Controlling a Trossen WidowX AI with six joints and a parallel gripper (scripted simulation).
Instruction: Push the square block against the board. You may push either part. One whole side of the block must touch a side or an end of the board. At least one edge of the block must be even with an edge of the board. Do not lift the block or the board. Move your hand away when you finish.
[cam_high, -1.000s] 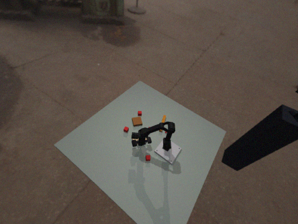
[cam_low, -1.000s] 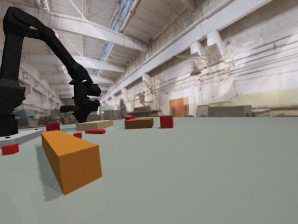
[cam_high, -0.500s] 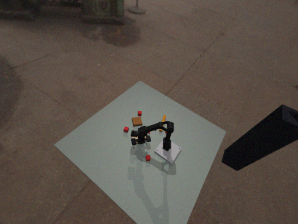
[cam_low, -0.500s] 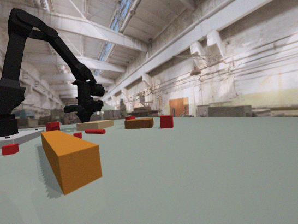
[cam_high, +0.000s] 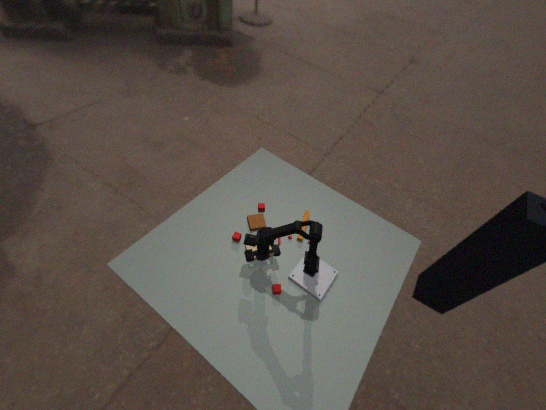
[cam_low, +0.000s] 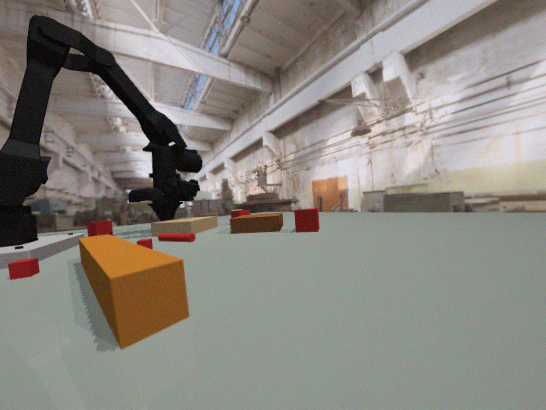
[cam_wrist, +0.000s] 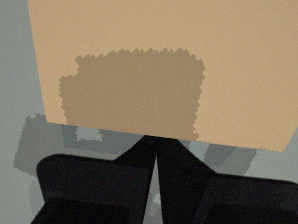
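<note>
My gripper tip is 40 mm short of the light tan square block, 40 mm to the left of it and 10 mm below it. Also, from my gripper tip: flat brown square block (160 mm ahead, 190 mm to the right, 10 mm above); orange board (80 mm behind, 350 mm to the right, 10 mm above).
</note>
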